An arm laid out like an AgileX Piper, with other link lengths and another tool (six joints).
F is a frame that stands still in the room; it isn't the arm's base.
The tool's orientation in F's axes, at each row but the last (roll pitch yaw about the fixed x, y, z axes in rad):
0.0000, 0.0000, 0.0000
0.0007, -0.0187, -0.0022
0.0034, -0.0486, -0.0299
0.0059, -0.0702, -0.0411
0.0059, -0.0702, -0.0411
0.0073, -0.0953, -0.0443
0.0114, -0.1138, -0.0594
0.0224, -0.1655, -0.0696
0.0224, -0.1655, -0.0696
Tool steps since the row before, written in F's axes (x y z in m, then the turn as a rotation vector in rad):
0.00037, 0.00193, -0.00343, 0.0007, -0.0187, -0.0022
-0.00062, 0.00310, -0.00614, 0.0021, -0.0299, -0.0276
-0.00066, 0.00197, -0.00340, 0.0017, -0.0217, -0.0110
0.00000, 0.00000, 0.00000, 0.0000, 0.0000, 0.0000
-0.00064, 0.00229, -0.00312, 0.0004, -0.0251, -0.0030
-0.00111, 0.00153, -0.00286, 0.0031, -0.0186, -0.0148
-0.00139, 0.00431, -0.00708, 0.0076, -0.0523, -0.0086
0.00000, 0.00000, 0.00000, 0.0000, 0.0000, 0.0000
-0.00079, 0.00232, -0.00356, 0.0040, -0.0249, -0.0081
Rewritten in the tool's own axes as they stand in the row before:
0.00037, 0.00193, -0.00343, 0.0007, -0.0187, -0.0022
-0.00074, 0.00309, -0.00613, 0.0016, -0.0299, -0.0276
-0.00088, 0.00194, -0.00337, 0.0018, -0.0217, -0.0110
0.00000, 0.00000, 0.00000, 0.0000, 0.0000, 0.0000
-0.00095, 0.00224, -0.00307, 0.0012, -0.0251, -0.0029
-0.00144, 0.00146, -0.00275, 0.0025, -0.0186, -0.0150
-0.00244, 0.00414, -0.00690, 0.0096, -0.0519, -0.0092
0.00000, 0.00000, 0.00000, 0.0000, 0.0000, 0.0000
-0.00152, 0.00218, -0.00340, 0.0043, -0.0248, -0.0084

